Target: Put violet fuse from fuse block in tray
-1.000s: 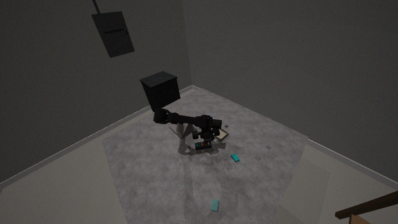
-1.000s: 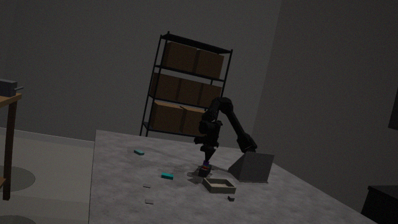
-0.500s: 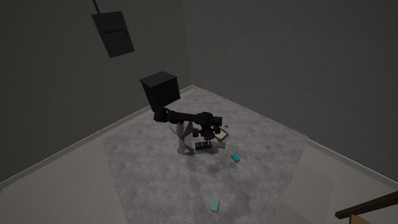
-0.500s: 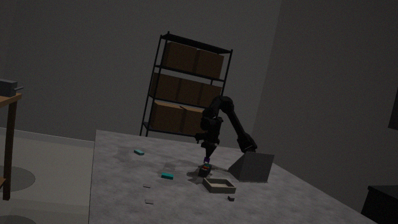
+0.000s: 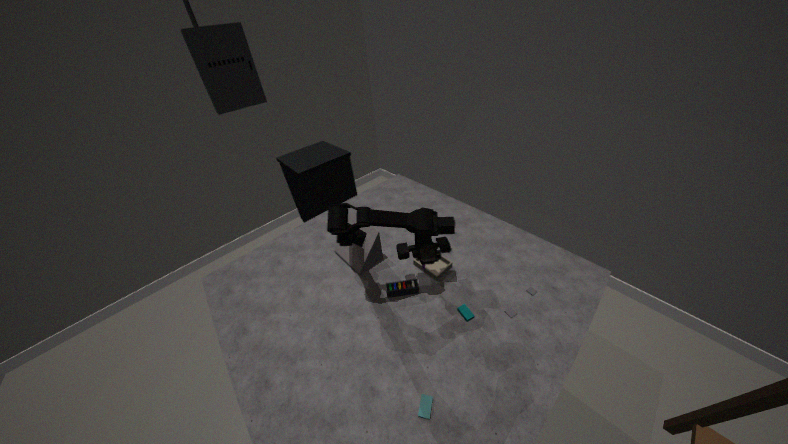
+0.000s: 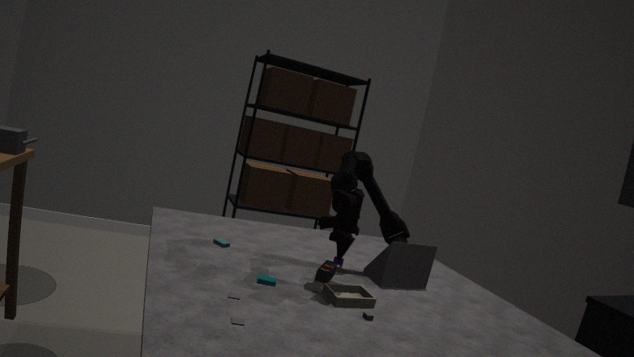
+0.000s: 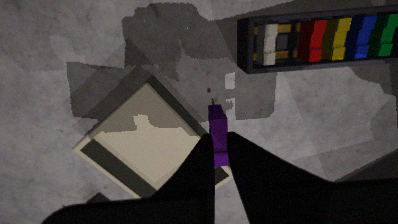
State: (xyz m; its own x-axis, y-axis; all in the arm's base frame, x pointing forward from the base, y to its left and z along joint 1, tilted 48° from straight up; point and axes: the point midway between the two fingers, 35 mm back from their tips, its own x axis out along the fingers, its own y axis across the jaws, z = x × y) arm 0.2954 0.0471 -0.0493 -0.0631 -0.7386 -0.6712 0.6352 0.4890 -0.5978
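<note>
The tan tray lies 1 cm behind my gripper tip, 8 cm to the left of it and 10 cm below it. The rest, counted from my gripper tip: small dark chip 1 cm behind, 20 cm to the left, 9 cm below; then violet fuse 1 cm below.
</note>
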